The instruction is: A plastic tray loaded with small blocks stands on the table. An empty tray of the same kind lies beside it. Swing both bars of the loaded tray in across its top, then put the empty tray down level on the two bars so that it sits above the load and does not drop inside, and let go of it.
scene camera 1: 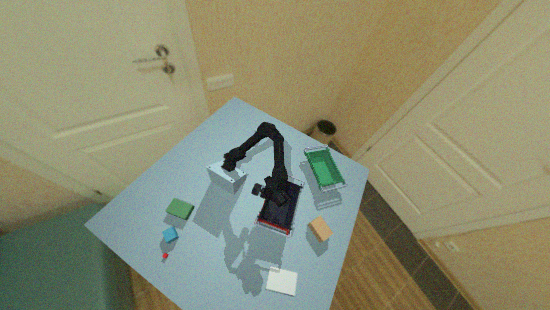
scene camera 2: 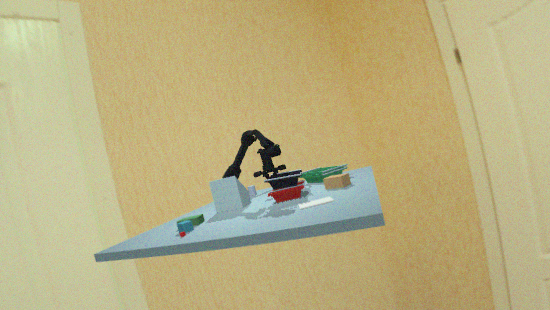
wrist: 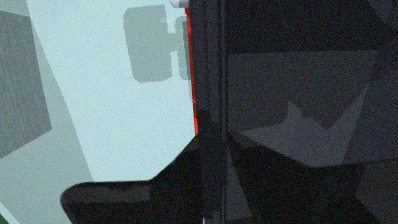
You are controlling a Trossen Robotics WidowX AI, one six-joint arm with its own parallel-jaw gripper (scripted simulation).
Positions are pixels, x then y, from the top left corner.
Labels:
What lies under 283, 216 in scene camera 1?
A dark tray.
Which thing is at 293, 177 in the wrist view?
My gripper.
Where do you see a dark tray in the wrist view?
310, 87

